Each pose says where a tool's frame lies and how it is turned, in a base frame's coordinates. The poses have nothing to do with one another.
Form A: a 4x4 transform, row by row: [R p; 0 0 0 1], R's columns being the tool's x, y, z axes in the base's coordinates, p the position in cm. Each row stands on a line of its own.
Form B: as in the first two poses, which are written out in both.
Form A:
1:
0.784, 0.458, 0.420, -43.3
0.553, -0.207, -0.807, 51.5
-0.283, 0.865, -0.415, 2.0
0, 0, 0, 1
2:
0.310, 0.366, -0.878, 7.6
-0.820, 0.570, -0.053, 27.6
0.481, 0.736, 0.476, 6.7
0, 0, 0, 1
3:
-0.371, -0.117, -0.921, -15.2
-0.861, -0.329, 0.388, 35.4
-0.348, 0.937, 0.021, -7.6
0, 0, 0, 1
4:
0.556, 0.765, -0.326, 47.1
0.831, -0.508, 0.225, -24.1
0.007, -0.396, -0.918, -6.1
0, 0, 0, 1
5:
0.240, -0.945, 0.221, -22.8
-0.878, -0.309, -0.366, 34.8
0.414, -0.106, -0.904, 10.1
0, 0, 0, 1
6:
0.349, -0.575, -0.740, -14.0
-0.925, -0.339, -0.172, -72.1
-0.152, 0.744, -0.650, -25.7
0, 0, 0, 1
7:
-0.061, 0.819, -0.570, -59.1
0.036, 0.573, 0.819, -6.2
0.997, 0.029, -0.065, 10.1
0, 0, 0, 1
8:
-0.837, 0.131, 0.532, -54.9
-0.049, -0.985, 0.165, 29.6
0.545, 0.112, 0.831, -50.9
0, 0, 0, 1
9:
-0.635, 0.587, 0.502, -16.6
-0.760, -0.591, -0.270, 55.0
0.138, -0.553, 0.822, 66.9
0, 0, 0, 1
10:
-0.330, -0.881, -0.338, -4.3
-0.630, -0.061, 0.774, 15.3
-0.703, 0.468, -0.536, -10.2
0, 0, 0, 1
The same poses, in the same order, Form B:
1: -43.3, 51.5, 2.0, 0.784, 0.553, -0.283, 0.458, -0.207, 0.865
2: 7.6, 27.6, 6.7, 0.310, -0.820, 0.481, 0.366, 0.570, 0.736
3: -15.2, 35.4, -7.6, -0.371, -0.861, -0.348, -0.117, -0.329, 0.937
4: 47.1, -24.1, -6.1, 0.556, 0.831, 0.007, 0.765, -0.508, -0.396
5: -22.8, 34.8, 10.1, 0.240, -0.878, 0.414, -0.945, -0.309, -0.106
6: -14.0, -72.1, -25.7, 0.349, -0.925, -0.152, -0.575, -0.339, 0.744
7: -59.1, -6.2, 10.1, -0.061, 0.036, 0.997, 0.819, 0.573, 0.029
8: -54.9, 29.6, -50.9, -0.837, -0.049, 0.545, 0.131, -0.985, 0.112
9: -16.6, 55.0, 66.9, -0.635, -0.760, 0.138, 0.587, -0.591, -0.553
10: -4.3, 15.3, -10.2, -0.330, -0.630, -0.703, -0.881, -0.061, 0.468
